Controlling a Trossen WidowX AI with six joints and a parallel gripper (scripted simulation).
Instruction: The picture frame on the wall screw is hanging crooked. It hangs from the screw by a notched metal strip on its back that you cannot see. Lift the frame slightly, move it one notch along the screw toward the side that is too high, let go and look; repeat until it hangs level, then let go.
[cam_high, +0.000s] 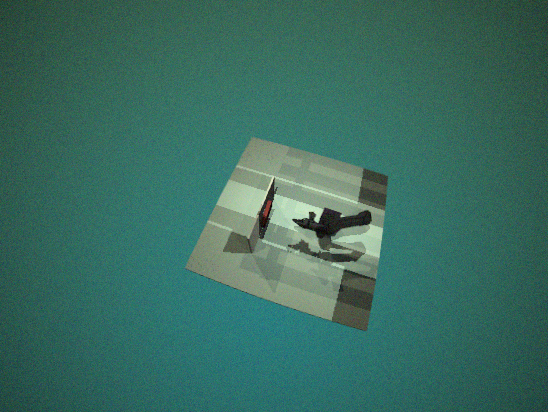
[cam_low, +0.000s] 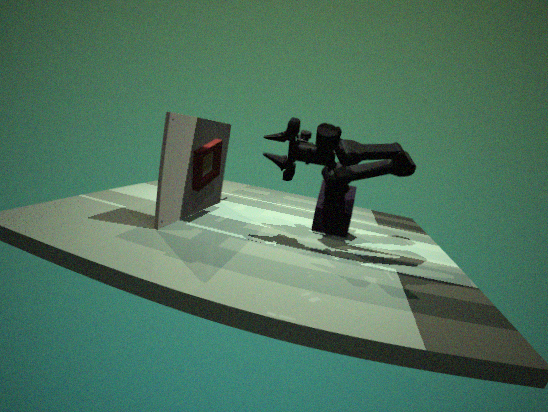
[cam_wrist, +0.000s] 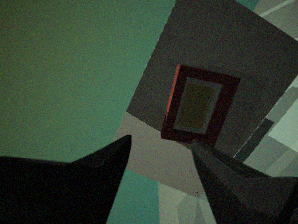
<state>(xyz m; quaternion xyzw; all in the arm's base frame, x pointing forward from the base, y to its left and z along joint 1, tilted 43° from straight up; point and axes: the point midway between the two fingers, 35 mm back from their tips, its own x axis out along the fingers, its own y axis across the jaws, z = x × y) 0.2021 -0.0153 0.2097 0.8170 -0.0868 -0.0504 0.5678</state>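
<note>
Right now the red picture frame is 18 cm ahead of my gripper tip, 5 cm to the right of it and 9 cm below it. From my gripper tip the other things lie so: grey wall panel 20 cm ahead, 3 cm to the right, 10 cm below.
</note>
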